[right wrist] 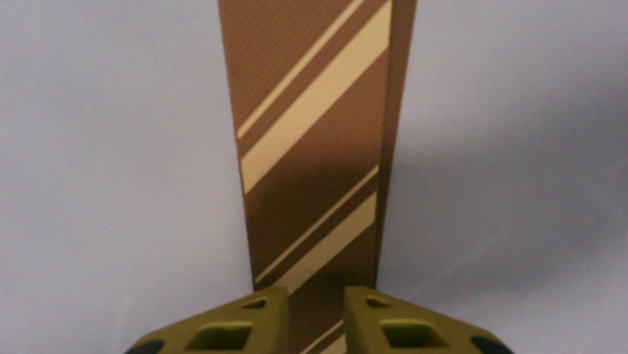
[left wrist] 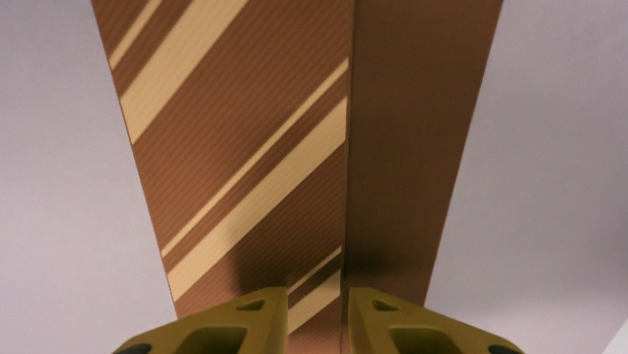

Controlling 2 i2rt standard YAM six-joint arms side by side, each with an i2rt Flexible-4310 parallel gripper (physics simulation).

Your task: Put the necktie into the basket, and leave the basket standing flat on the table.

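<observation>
The brown necktie with tan diagonal stripes [left wrist: 240, 150] [right wrist: 310, 115] lies flat and runs down both wrist views. In the left wrist view, a plain dark brown strip runs along its right side. My left gripper [left wrist: 318, 303] is over the necktie with a narrow gap between its fingertips. Flat tie shows in the gap and extends beyond both fingers. My right gripper [right wrist: 315, 301] is also over the striped face with a narrow gap. The tie looks unpinched there, and its edges run straight under the fingers. The basket does not show in these views.
The pale grey table top [left wrist: 60, 200] [right wrist: 125, 150] shows on both sides of the necktie. Soft shadows fall on the table at the right of both views. A lighter edge shows at the lower right corner of the left wrist view.
</observation>
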